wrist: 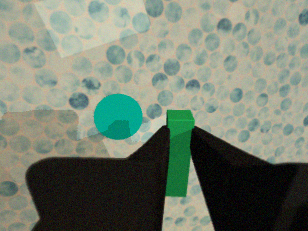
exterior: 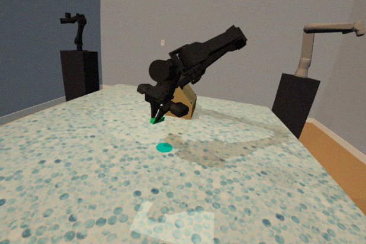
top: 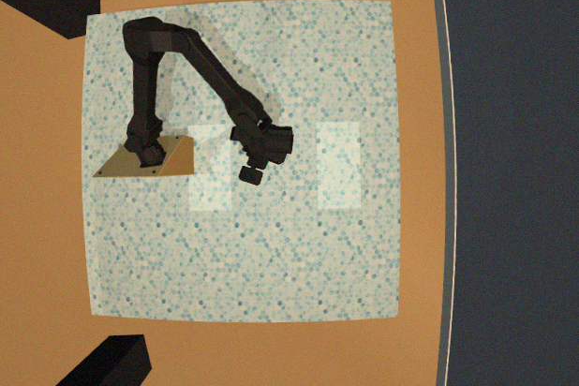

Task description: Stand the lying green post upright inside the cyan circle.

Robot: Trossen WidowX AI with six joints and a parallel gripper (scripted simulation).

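My gripper tip is 4 cm to the right of the cyan circle and 10 cm above it. From my gripper tip the other things lie so: green post 2 cm behind, 1 cm to the left.
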